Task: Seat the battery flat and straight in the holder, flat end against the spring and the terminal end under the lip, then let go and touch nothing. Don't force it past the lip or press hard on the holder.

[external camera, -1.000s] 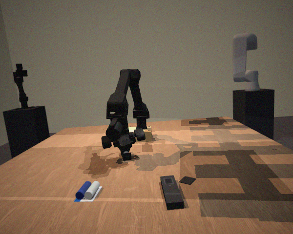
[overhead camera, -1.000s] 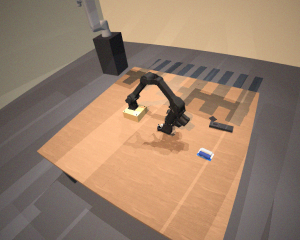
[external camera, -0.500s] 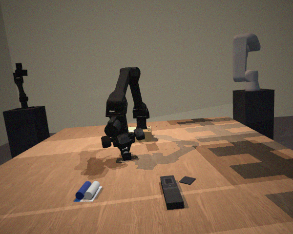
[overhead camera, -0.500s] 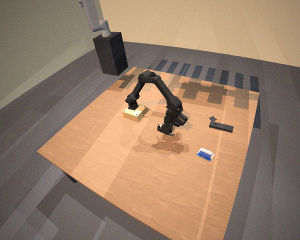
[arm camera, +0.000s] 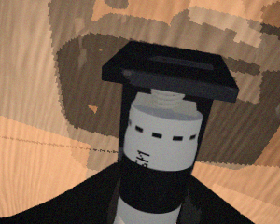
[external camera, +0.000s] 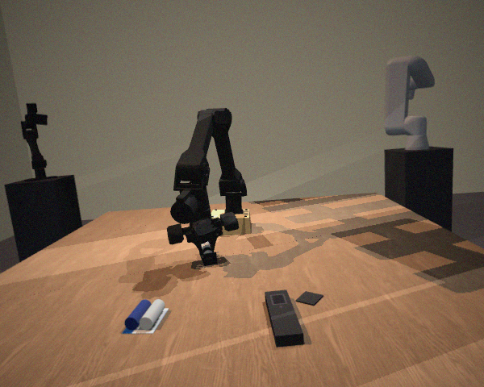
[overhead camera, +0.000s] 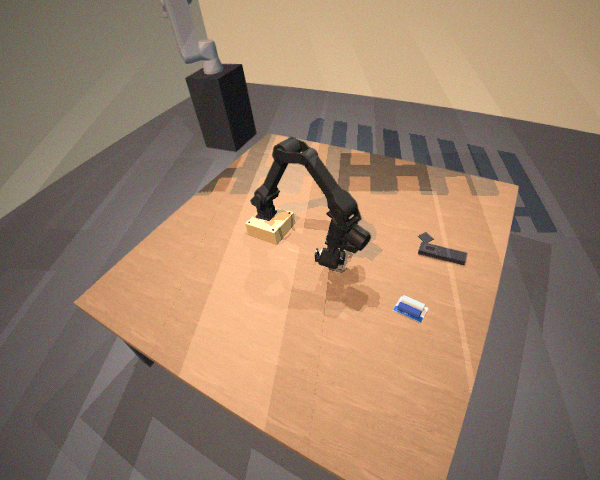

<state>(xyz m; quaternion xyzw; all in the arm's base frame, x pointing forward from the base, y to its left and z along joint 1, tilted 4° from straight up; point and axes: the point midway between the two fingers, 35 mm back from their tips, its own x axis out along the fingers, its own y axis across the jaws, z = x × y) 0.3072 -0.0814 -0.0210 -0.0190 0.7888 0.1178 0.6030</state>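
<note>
The battery is 1 cm above my gripper tip. Round my gripper tip: black cover: 29 cm ahead, 22 cm to the left, 1 cm below; then card: 31 cm ahead, 10 cm to the right; then grey plate: 3 cm ahead, 1 cm to the left.
</note>
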